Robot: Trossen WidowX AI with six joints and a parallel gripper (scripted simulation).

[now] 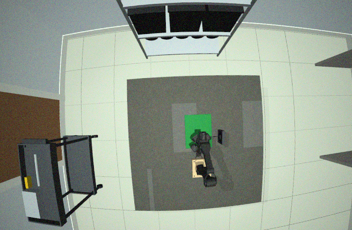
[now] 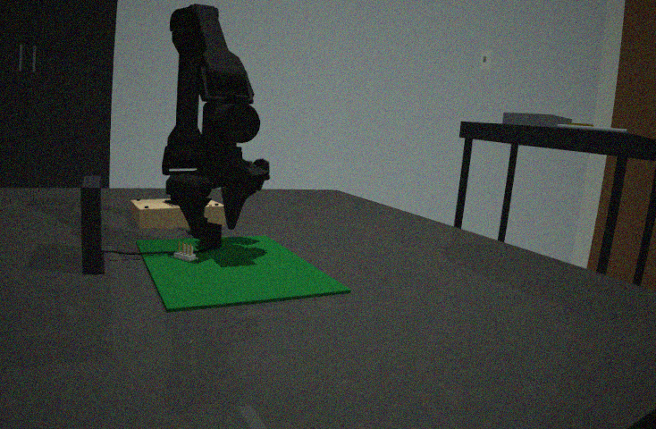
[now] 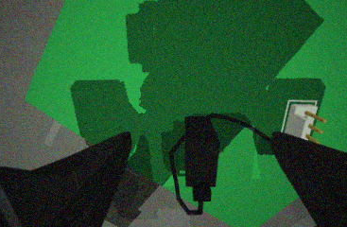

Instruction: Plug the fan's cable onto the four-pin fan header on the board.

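The dark fan plug lies 10 mm behind my gripper tip and 10 mm below it. Also, from my gripper tip: green board (80 mm ahead, 20 mm to the right, 40 mm below); black fan (10 mm behind, 190 mm to the right, 30 mm above); white four-pin header (30 mm ahead, 70 mm to the right, 30 mm below).
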